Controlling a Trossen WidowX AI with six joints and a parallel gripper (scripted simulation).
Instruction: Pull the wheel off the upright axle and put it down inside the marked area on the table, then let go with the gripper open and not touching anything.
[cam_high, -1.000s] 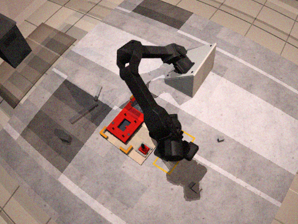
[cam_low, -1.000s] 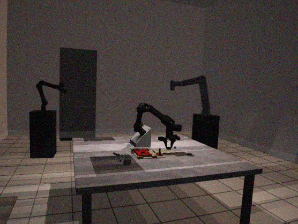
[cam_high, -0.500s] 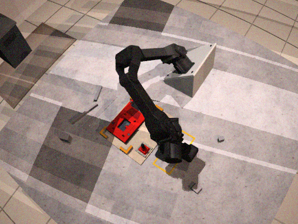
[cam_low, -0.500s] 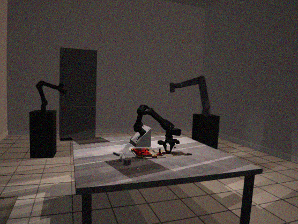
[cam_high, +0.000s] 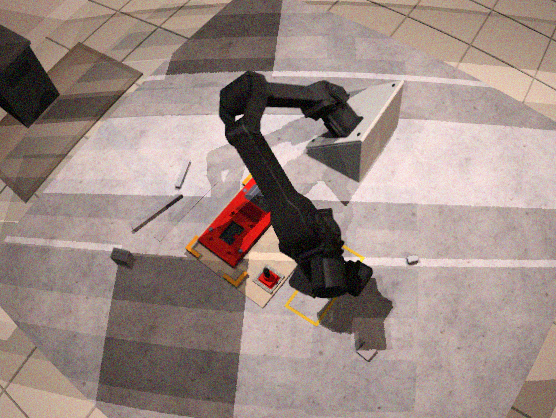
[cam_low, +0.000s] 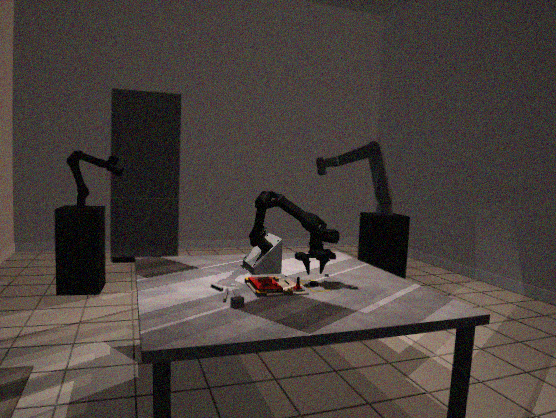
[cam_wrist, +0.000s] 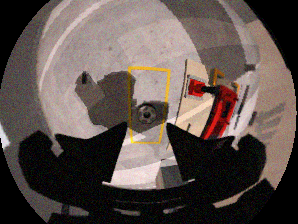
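The dark wheel lies 5 cm below my gripper tip. Round my gripper tip: thin upright axle: 10 cm to the right, 7 cm ahead, 2 cm below.
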